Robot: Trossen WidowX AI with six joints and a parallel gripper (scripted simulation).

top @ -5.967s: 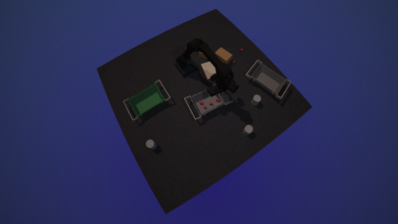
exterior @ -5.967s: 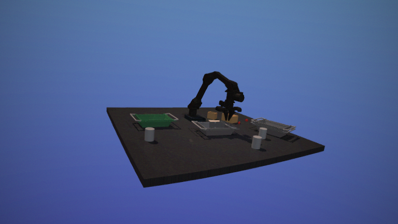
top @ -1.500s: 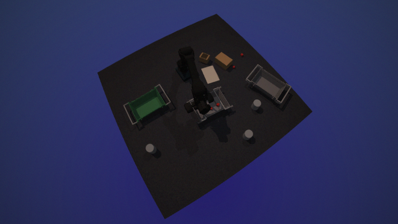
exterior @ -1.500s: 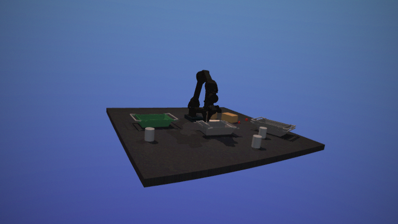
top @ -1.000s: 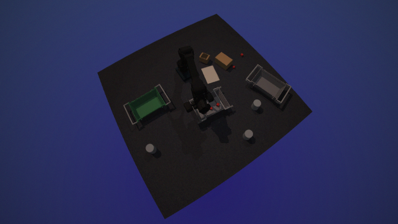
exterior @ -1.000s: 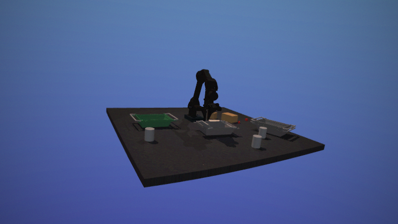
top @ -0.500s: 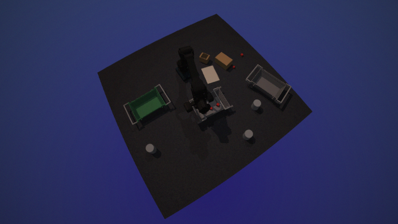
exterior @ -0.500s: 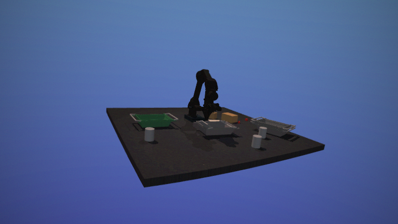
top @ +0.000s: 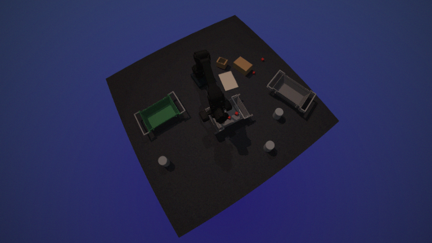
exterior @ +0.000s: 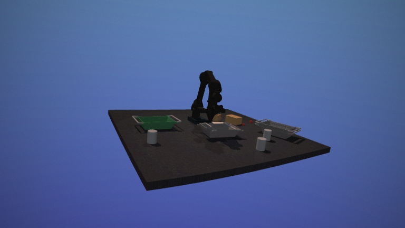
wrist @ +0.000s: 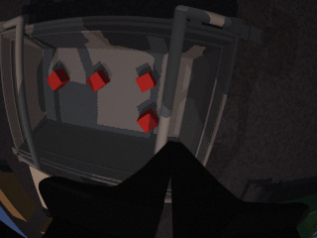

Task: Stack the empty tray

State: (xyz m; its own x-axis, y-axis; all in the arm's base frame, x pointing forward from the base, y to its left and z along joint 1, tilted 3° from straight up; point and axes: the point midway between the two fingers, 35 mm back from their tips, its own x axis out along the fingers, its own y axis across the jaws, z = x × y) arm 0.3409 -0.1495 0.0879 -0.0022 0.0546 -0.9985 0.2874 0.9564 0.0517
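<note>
The green tray lies 29 cm behind my gripper tip, 25 cm to the right of it and 4 cm below it. Also, from my gripper tip: beige sheet: 28 cm to the left, 17 cm behind, 9 cm below.
</note>
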